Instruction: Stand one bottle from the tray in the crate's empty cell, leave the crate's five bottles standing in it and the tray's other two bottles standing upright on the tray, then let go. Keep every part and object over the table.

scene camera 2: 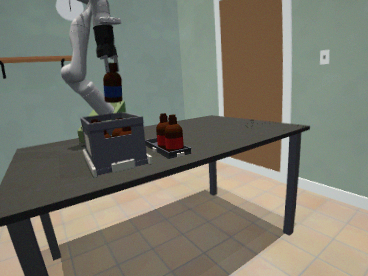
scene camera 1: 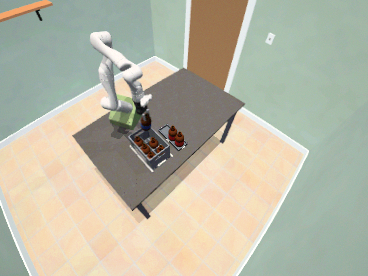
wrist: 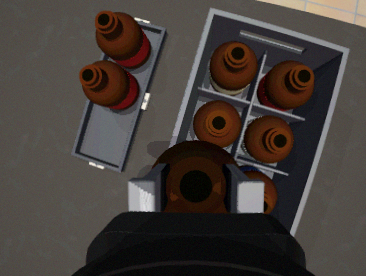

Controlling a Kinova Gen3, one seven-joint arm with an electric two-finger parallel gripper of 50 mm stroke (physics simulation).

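Where they show: gripper, fingertip midpoint: (scene camera 2: 112,72) (scene camera 1: 146,118) (wrist: 195,180); arm's base, origin of the base link: (scene camera 2: 107,112) (scene camera 1: 128,107).
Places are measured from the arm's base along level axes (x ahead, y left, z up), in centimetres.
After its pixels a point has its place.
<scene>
My gripper (scene camera 1: 145,113) @[x 35.3, y -7.7, z 19.2 cm] (scene camera 2: 112,62) (wrist: 195,180) @[x 35.3, y -7.7, z 19.2 cm] is shut on the neck of a brown bottle with a blue label (scene camera 1: 145,123) @[x 36.5, y -10.4, z 17.0 cm] (scene camera 2: 113,90) @[x 36.8, y -8.8, z 11.8 cm] (wrist: 196,155) @[x 36.9, y -7.4, z 18.5 cm]. The bottle hangs upright, its base above the rim of the grey crate (scene camera 1: 160,158) @[x 52.9, y -15.4, z -6.5 cm] (scene camera 2: 115,150) @[x 52.7, y -16.9, z -8.5 cm] (wrist: 280,30) @[x 52.6, y -15.1, z 1.8 cm], at the crate's robot-side end. In the wrist view it hides the crate's near left corner cell. Five brown bottles stand in the crate, one partly hidden by a finger. Two red-labelled bottles, one (scene camera 1: 172,132) @[x 45.1, y 7.4, z -4.1 cm] (scene camera 2: 161,134) @[x 45.8, y 6.3, z -8.1 cm] (wrist: 109,85) @[x 43.2, y 7.5, z -3.6 cm] beside the other (scene camera 1: 179,139) @[x 53.6, y 6.1, z -4.6 cm] (scene camera 2: 174,139) @[x 54.9, y 6.5, z -9.0 cm] (wrist: 122,40) @[x 50.2, y 6.7, z -3.8 cm], stand upright on the tray (scene camera 1: 164,130) @[x 32.8, y 10.5, z -15.2 cm] (wrist: 105,135) @[x 34.9, y 11.2, z -15.2 cm].
The crate and tray stand apart on the dark table (scene camera 1: 200,97) @[x 31.6, y 68.0, z -15.7 cm] (scene camera 2: 240,135) @[x 54.1, y 49.5, z -15.7 cm] (wrist: 40,215) @[x 16.3, y 23.3, z -15.7 cm], with a narrow gap between them. Pale brackets (scene camera 2: 123,164) @[x 54.1, y -15.3, z -13.6 cm] sit around the crate's foot. The green robot base (scene camera 1: 123,119) @[x 1.5, y -8.4, z -6.9 cm] stands behind the crate.
</scene>
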